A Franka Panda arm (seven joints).
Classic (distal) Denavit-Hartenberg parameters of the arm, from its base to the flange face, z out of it. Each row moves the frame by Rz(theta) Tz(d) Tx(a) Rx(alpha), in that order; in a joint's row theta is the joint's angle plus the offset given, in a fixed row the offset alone. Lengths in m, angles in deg.
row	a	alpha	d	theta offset
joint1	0	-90	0.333	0
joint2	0	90	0	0
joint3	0.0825	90	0.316	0
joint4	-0.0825	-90	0	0
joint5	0	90	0.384	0
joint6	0.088	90	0	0
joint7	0	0	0.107	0
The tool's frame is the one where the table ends.
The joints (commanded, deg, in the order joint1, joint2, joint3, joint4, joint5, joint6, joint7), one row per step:
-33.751 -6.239 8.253 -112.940 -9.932 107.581 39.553
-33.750 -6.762 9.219 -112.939 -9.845 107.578 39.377
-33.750 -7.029 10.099 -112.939 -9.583 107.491 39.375
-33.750 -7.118 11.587 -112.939 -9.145 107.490 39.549
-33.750 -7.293 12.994 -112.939 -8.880 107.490 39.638
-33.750 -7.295 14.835 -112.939 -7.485 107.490 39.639
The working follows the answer.
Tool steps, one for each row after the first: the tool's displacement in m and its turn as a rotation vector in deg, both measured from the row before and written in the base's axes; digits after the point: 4 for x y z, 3 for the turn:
0.0027 0.0093 0.0046 -0.296 -0.378 1.109
0.0028 0.0084 0.0021 0.024 -0.188 0.787
0.0058 0.0136 0.0004 0.178 -0.169 1.185
0.0048 0.0130 0.0012 -0.011 -0.158 1.236
0.0068 0.0181 -0.0008 1.062 -0.341 1.444

Tool pose at each row, in the base's axes (x y z in m, rotation vector in deg; rounded; the steps above come from the unrounded poses):
0.4732 -0.2374 0.5198 145.401 -87.628 3.047
0.4760 -0.2281 0.5244 146.164 -86.242 3.898
0.4788 -0.2196 0.5265 146.850 -85.320 4.226
0.4846 -0.2060 0.5269 147.944 -83.941 4.471
0.4894 -0.1930 0.5281 148.911 -82.404 4.844
0.4962 -0.1749 0.5273 150.931 -81.078 4.733

